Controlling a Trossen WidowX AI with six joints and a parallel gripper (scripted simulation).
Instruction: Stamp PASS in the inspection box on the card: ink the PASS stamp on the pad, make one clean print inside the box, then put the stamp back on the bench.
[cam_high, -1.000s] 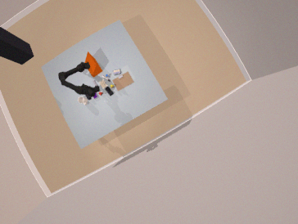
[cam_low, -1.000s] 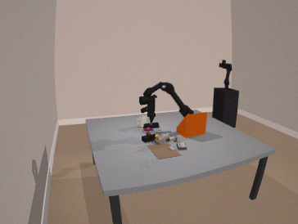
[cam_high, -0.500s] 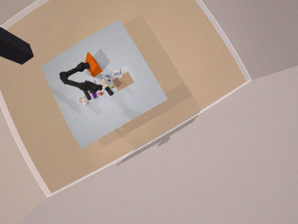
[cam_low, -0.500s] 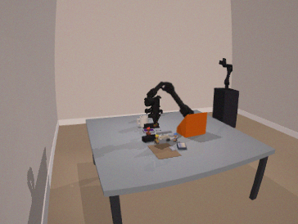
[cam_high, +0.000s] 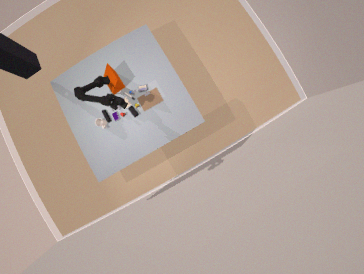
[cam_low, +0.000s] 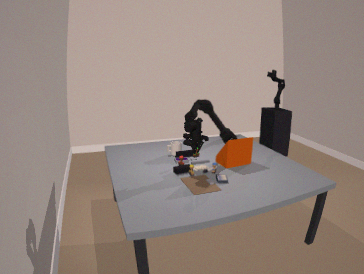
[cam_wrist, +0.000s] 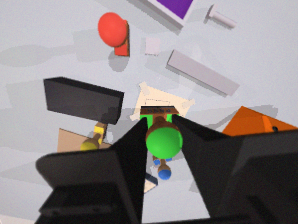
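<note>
Right now my gripper tip is 100 mm above the cream card, 30 mm past it and 20 mm to the right of it. Round my gripper tip: long grey bar 90 mm below, 70 mm to the right, 60 mm behind; red-knobbed stamp 80 mm ahead, 70 mm below, 60 mm to the right; green-knobbed stamp right at my gripper tip.
</note>
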